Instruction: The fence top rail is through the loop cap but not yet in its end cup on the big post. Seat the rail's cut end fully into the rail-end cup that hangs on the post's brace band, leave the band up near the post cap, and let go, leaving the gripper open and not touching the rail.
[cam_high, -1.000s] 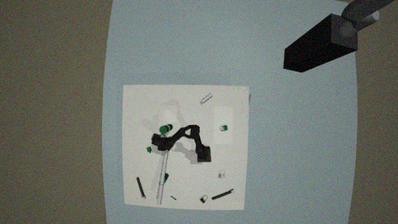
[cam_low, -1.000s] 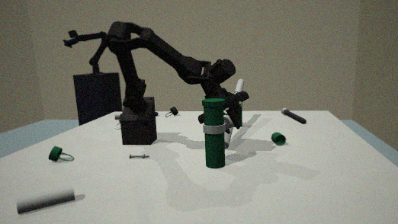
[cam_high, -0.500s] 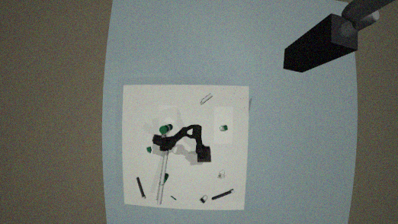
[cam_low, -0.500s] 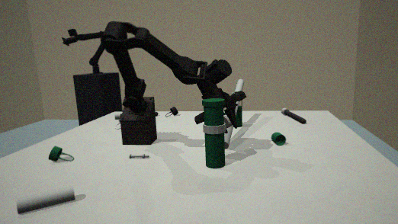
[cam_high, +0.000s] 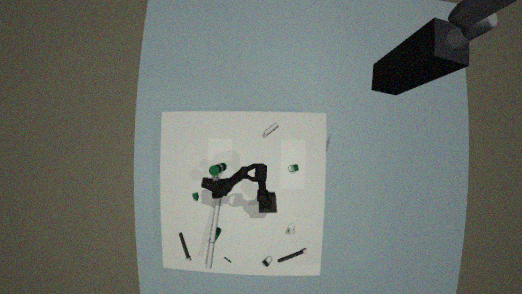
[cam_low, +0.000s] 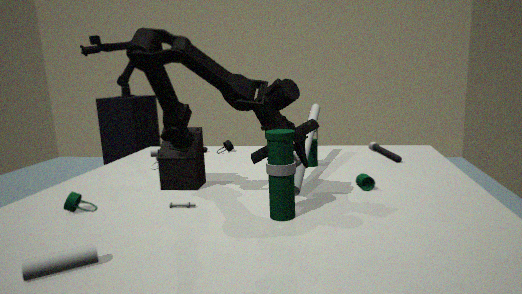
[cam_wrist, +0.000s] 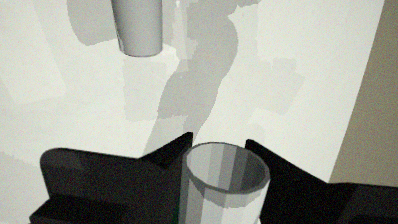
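Now: the silver brace band 20 mm behind my gripper tip, 50 mm to the right of it and 30 mm above it. Round my gripper tip: rail-end cup 20 mm behind, 20 mm to the right, 30 mm above; bolt 300 mm behind, 90 mm to the right, 80 mm below; green post 60 mm behind, 410 mm to the left, 20 mm above.
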